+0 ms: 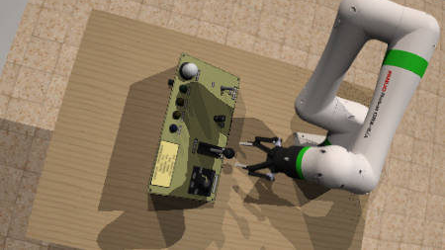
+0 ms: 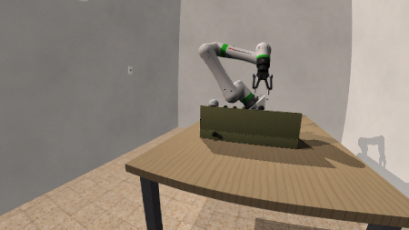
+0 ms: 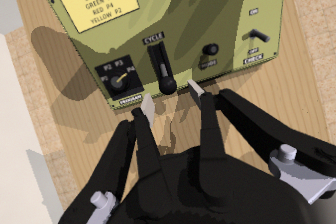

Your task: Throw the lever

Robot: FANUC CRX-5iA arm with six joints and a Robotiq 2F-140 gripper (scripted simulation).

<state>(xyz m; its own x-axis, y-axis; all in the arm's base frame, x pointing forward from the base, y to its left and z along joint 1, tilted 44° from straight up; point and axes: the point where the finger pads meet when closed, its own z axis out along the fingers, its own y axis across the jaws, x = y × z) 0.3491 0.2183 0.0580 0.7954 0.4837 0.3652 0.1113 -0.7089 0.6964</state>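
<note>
My gripper is now 14 cm above the olive console, 13 cm short of it and 5 cm to the left of it. From my hand the other things lie so: mode push knob (11 cm to the right, 11 cm below, 11 cm ahead); rotary program selector (12 cm to the left, 12 cm below, 9 cm ahead); toggle switch (23 cm to the right, 12 cm below, 12 cm ahead).
</note>
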